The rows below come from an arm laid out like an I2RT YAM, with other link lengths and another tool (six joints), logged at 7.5 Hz.
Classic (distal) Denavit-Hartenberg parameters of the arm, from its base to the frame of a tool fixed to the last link. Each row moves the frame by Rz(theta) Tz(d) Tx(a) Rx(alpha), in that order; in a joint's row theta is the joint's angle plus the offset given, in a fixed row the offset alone. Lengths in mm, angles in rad.
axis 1: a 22  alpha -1.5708  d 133  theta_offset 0
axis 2: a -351.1  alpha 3.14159  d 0  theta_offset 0
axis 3: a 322.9  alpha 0  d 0  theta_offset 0.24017
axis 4: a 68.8  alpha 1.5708  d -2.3  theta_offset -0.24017
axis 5: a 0  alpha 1.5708  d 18.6  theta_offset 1.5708
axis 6: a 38  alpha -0.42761  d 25.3  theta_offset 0.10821
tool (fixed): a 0  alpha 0  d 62.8  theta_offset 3.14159
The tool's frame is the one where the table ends.
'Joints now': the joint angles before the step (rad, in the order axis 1, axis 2, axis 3, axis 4, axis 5, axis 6). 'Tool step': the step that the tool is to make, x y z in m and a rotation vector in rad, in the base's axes. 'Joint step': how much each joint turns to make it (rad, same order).
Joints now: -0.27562 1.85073 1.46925 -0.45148 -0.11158 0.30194
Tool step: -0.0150 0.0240 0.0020 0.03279 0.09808 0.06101
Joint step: 0.03730 -0.01793 0.00052 -0.12336 -0.02028 -0.01419
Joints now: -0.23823 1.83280 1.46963 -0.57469 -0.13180 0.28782
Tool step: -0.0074 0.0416 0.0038 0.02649 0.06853 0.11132
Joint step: 0.08019 -0.01656 0.00029 -0.09198 -0.02780 -0.01900
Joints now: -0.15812 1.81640 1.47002 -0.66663 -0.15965 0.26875
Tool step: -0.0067 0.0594 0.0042 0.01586 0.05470 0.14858
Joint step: 0.12592 -0.01477 0.00006 -0.07320 -0.02058 -0.01447
